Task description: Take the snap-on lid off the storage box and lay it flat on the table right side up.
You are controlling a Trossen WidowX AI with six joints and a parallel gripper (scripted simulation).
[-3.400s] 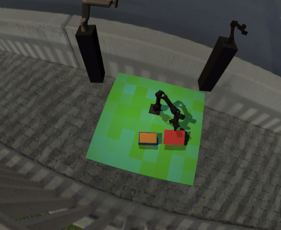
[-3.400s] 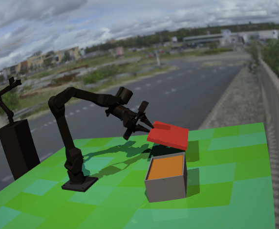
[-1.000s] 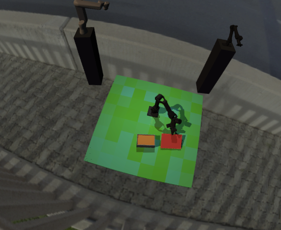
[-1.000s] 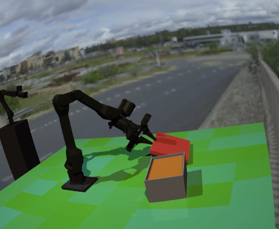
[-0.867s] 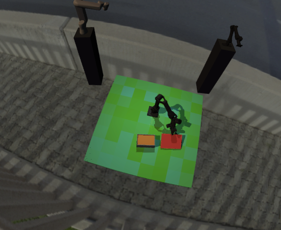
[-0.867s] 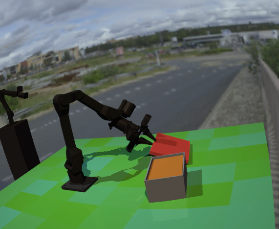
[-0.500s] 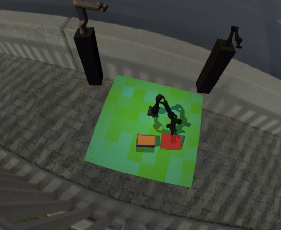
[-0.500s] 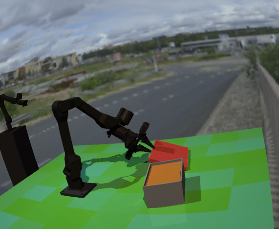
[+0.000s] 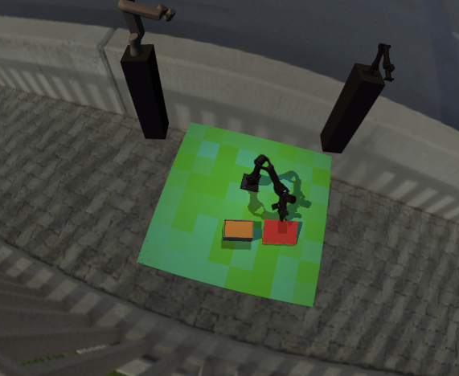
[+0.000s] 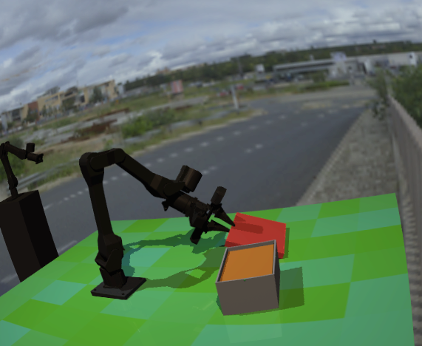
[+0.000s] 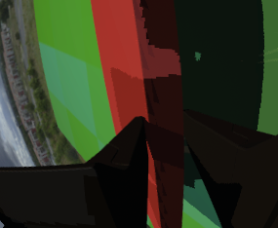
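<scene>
Right now my gripper tip is 70 mm short of the red lid and 30 mm above it. Round my gripper tip: grey storage box: 310 mm to the right, 80 mm ahead, 20 mm below.
</scene>
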